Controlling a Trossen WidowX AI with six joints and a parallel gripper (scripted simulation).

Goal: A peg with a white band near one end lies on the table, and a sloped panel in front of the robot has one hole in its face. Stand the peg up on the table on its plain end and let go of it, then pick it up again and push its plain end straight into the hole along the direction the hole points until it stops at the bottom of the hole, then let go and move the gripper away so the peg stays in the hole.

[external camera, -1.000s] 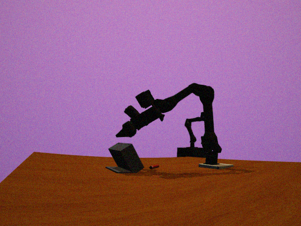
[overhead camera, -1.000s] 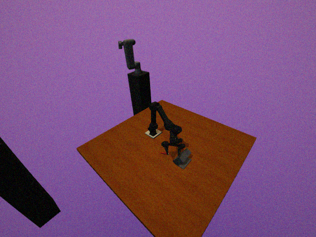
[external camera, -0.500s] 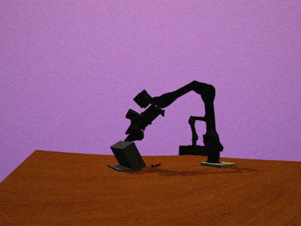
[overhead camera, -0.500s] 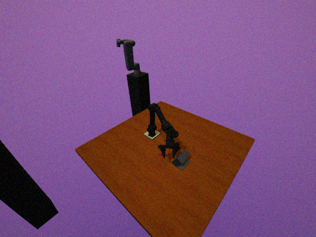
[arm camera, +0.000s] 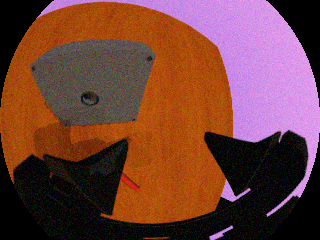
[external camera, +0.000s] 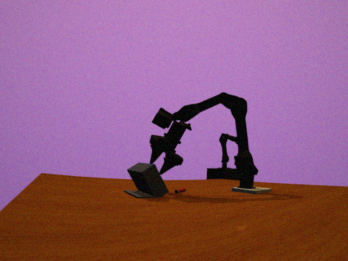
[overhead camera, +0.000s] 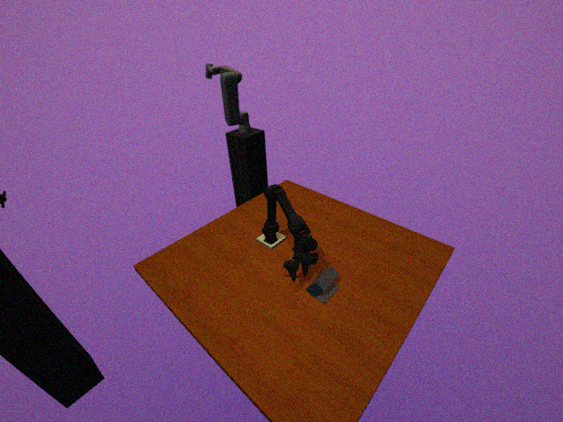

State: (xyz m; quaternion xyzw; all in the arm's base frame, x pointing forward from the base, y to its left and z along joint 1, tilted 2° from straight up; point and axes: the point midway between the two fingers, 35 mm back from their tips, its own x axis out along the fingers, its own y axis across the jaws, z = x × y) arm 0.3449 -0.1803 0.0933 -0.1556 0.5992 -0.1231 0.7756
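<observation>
Now: gripper tip 8 cm past the red peg, 8 cm above it and 6 cm to the right of it. Round my gripper tip: sloped grey panel 8 cm to the left, 8 cm ahead, 4 cm below.
</observation>
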